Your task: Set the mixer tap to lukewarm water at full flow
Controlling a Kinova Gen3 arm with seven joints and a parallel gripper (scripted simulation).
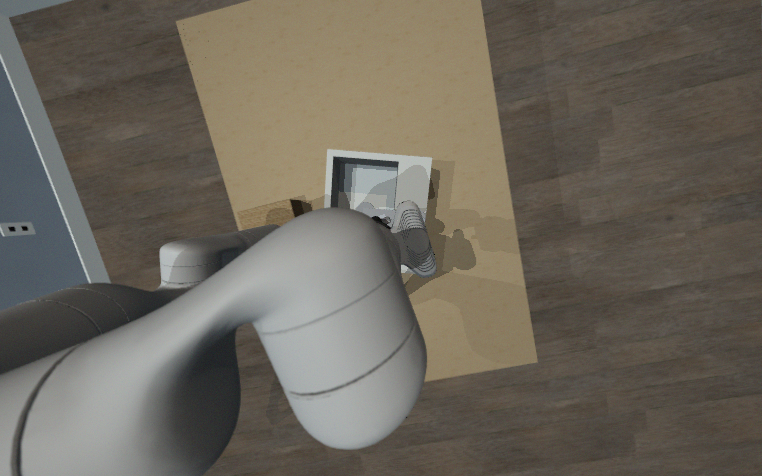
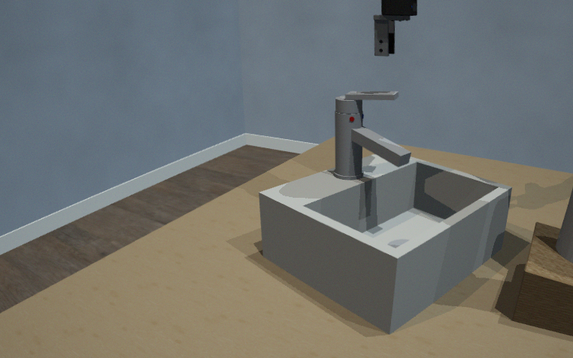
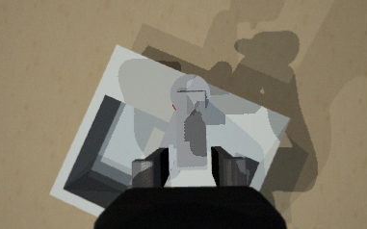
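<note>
Now: the flat lever 20 mm ahead of my hand and 90 mm below it. The rest, counted from my hand: grey square sink (50 mm behind, 50 mm to the left, 320 mm below); grey mixer tap (40 mm ahead, 10 mm to the left, 130 mm below).
</note>
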